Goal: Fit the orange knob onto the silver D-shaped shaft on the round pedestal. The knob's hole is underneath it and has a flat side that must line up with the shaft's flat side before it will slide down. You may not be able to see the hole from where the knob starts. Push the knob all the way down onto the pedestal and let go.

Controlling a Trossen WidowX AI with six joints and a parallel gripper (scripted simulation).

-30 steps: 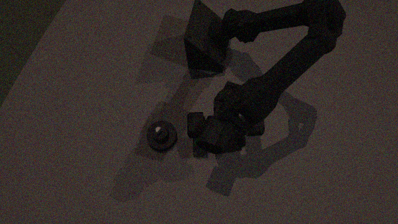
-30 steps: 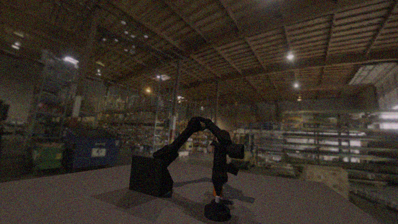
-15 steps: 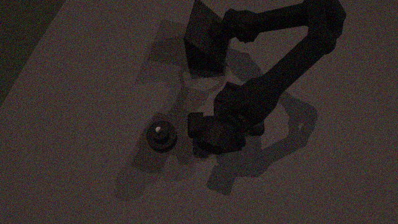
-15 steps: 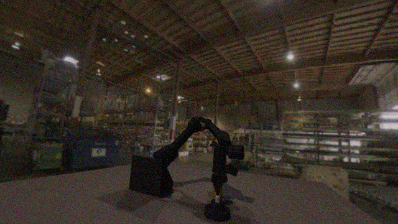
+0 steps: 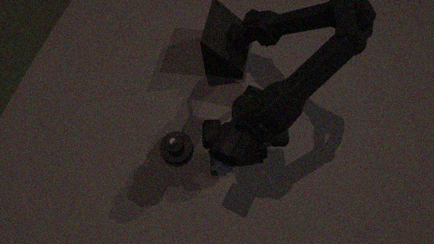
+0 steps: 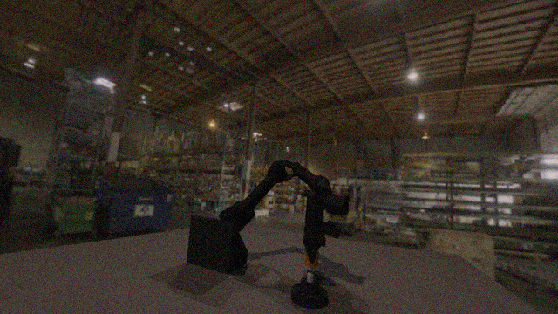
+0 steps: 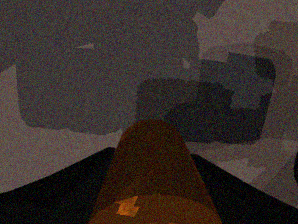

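My gripper tip is now 6 cm short of the round dark pedestal and 16 cm to the left of it. The rest, counted from my gripper tip: orange knob 3 cm above.
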